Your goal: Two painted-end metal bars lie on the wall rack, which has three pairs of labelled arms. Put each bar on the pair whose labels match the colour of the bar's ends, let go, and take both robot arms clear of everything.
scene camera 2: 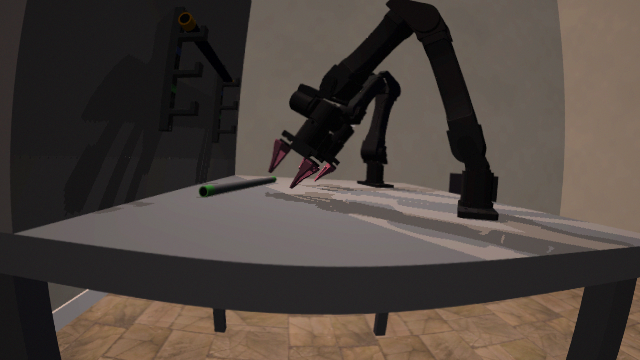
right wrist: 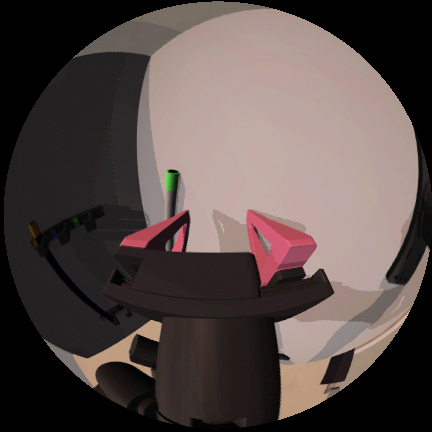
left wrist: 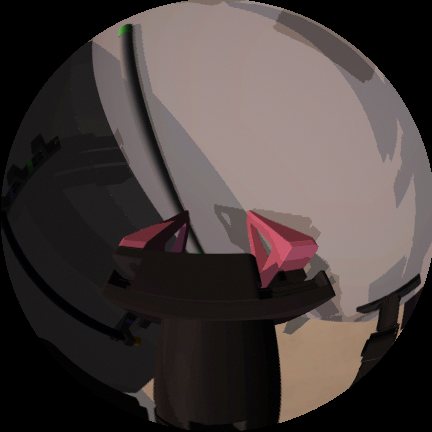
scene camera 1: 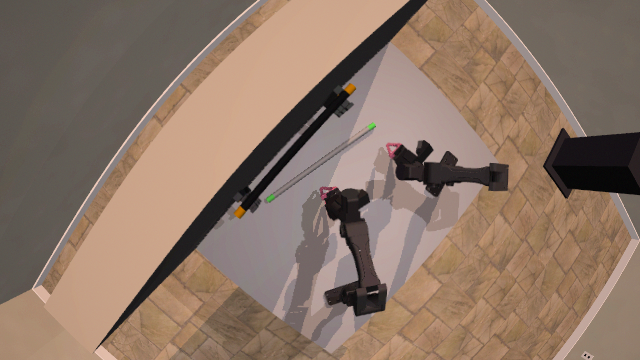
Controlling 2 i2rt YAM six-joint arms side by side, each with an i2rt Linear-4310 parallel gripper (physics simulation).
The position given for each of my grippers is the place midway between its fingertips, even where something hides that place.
In view: my left gripper (scene camera 2: pixel 279 180), my right gripper (right wrist: pixel 217 214) and a green-ended grey bar (left wrist: pixel 132 88).
My left gripper is seen too in the left wrist view (left wrist: pixel 217 214).
